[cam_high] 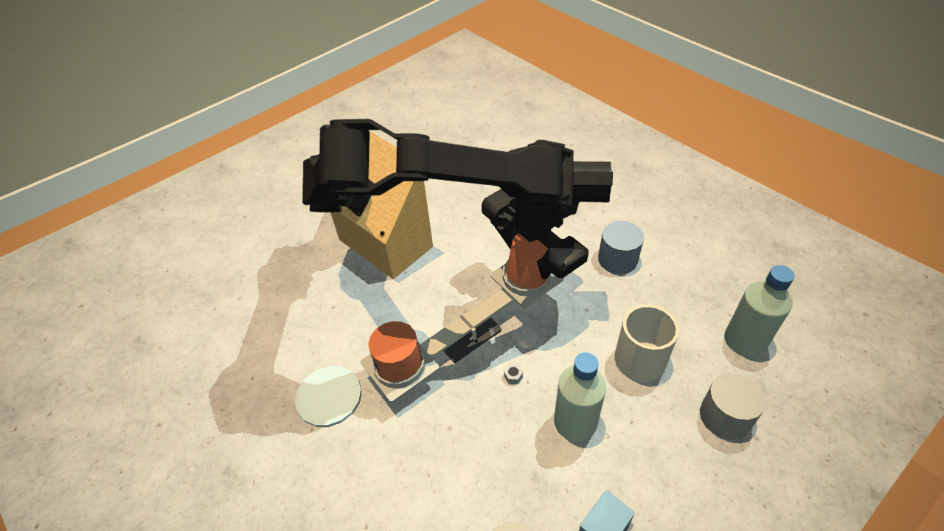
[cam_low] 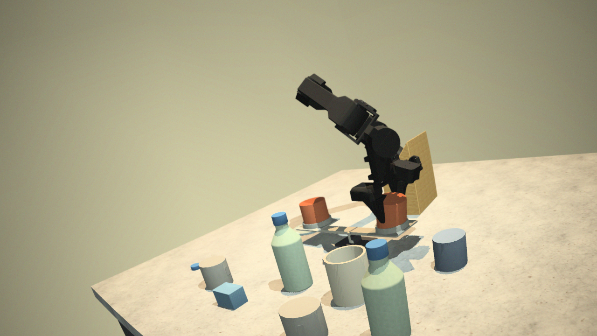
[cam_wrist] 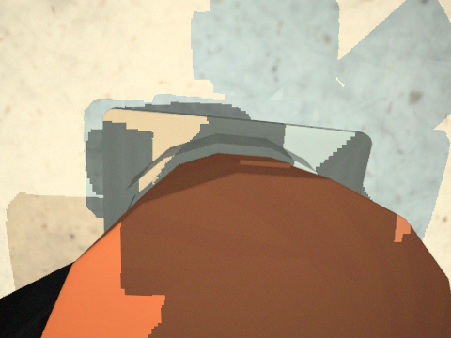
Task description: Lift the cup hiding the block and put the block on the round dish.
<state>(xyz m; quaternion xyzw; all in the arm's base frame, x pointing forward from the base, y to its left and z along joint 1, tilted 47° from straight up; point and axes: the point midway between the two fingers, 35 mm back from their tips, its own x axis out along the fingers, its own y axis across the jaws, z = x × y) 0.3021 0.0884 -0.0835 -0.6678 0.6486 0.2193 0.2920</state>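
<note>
My gripper tip is now 1 cm to the left of the pale green block and 1 cm above it. Also, from my gripper tip: beige cup (22 cm ahead, 3 cm to the left, 4 cm below); nut (9 cm ahead, 14 cm to the right, 7 cm below); blue-grey cylinder (7 cm ahead, 15 cm to the left, 4 cm below).
</note>
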